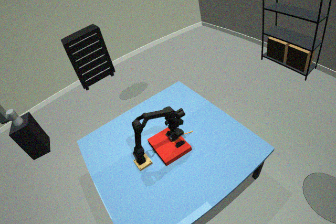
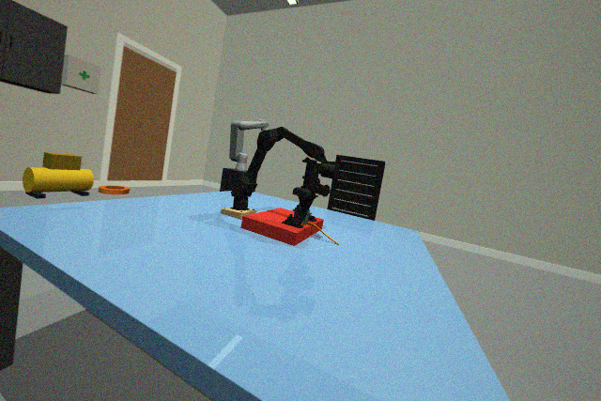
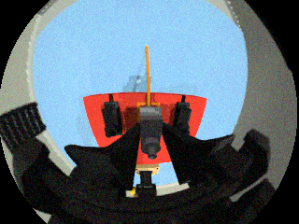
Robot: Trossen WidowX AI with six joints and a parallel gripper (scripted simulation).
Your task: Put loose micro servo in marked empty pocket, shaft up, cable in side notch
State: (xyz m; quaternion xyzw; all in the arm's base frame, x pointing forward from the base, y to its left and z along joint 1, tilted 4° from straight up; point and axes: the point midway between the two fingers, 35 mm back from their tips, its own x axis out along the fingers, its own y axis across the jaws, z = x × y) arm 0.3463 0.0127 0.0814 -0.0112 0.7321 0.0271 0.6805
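My gripper tip is now 120 mm past the red deck, 10 mm to the left of it and 70 mm above it.
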